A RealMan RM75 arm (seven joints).
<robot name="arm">
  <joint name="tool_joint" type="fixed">
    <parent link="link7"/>
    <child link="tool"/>
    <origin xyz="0 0 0" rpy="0 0 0"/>
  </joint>
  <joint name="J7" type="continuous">
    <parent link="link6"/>
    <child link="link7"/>
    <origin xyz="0.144 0 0" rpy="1.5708 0 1.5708"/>
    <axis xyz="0 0 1"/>
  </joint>
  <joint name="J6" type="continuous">
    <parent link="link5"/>
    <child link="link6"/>
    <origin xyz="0 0 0" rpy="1.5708 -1.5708 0"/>
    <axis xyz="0 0 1"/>
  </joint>
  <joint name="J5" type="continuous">
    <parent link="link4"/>
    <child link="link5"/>
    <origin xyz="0 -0.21 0" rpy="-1.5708 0 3.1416"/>
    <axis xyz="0 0 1"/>
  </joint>
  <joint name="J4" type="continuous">
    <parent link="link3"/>
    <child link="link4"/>
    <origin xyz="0 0 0" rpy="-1.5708 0 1.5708"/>
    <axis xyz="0 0 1"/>
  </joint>
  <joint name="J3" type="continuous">
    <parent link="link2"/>
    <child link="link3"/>
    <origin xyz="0 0.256 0" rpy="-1.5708 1.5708 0"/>
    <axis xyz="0 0 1"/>
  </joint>
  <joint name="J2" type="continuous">
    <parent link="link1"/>
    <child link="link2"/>
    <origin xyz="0 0 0" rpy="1.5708 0 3.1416"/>
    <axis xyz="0 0 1"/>
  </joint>
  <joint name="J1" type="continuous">
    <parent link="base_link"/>
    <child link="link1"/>
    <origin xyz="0 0 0.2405" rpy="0 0 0"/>
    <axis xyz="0 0 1"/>
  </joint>
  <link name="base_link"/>
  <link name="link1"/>
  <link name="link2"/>
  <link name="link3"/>
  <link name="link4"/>
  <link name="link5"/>
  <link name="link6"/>
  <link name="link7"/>
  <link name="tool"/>
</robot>
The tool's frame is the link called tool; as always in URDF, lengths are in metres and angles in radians. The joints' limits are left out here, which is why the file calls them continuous.
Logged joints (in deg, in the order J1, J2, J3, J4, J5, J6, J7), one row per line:
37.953 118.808 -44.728 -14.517 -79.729 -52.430 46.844
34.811 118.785 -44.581 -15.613 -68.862 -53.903 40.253
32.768 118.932 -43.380 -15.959 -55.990 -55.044 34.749
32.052 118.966 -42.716 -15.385 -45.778 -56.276 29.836
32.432 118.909 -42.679 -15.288 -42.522 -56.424 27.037
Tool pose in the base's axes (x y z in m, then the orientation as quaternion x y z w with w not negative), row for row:
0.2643 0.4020 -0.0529 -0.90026 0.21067 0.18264 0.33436
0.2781 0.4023 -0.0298 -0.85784 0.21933 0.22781 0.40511
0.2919 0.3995 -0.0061 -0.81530 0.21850 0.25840 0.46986
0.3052 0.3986 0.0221 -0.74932 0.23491 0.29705 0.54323
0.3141 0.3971 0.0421 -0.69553 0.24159 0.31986 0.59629
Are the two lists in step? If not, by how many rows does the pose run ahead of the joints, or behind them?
The pose runs 1 row behind the joints: the pose in row i belongs to the joints in row i - 1.
